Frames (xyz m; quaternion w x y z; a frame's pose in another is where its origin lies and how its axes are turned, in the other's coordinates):
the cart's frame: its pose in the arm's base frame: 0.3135 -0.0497 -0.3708 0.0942 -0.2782 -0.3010 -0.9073
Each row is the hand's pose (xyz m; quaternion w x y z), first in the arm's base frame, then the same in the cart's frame.
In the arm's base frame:
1: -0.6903 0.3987 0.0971 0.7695 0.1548 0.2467 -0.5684
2: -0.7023 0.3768 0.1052 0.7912 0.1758 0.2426 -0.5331
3: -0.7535 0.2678 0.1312 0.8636 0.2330 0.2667 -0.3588
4: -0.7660 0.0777 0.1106 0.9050 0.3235 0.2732 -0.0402
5: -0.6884 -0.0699 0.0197 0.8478 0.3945 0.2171 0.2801
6: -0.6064 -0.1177 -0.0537 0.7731 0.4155 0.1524 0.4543
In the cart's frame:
1: 1.0918 -0.4678 0.1293 0.4709 -0.1663 0.5534 0.6666
2: 1.1063 -0.4504 0.1162 0.4363 -0.1439 0.5688 0.6822
3: 1.1637 -0.3675 0.0453 0.2618 -0.0878 0.5963 0.7538
4: 1.1631 -0.2297 -0.0878 0.0505 -0.0223 -0.6028 -0.7960
5: 1.0484 -0.1300 -0.2017 0.3494 -0.1604 -0.5556 -0.7372
6: 0.9395 -0.1002 -0.2423 0.5008 -0.2527 -0.4977 -0.6616

